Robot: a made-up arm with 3 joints.
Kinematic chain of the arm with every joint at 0, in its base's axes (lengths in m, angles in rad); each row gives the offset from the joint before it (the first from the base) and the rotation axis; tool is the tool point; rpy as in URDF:
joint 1: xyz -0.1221 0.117 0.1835 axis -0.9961 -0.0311 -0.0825
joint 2: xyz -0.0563 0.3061 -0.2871 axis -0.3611 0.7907 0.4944
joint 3: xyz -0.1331 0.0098 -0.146 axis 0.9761 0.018 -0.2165
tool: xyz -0.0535 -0.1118 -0.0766 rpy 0 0 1.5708
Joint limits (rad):
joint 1: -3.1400..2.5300
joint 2: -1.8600..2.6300
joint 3: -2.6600..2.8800
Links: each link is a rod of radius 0.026 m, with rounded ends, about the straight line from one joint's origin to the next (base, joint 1, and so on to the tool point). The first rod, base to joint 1, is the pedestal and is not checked.
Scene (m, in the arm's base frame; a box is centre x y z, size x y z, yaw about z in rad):
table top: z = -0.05
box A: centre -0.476 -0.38 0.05 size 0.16 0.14 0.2 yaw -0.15
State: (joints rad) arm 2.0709 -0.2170 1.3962
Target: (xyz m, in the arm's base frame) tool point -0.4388 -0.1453 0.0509
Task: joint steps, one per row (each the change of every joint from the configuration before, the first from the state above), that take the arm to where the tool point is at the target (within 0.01 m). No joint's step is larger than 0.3 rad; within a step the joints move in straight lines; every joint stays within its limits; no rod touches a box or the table.
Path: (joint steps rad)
1: 0.2083 0.1662 -0.2109
2: 0.2083 0.1661 -0.2109
3: 0.0106 0.2510 0.2477
4: 0.0106 0.2509 0.2477
5: 0.0107 0.2510 0.2477
6: 0.0106 0.2509 0.2476
7: -0.1996 0.1576 0.0231
8: -0.1997 0.1575 0.0230

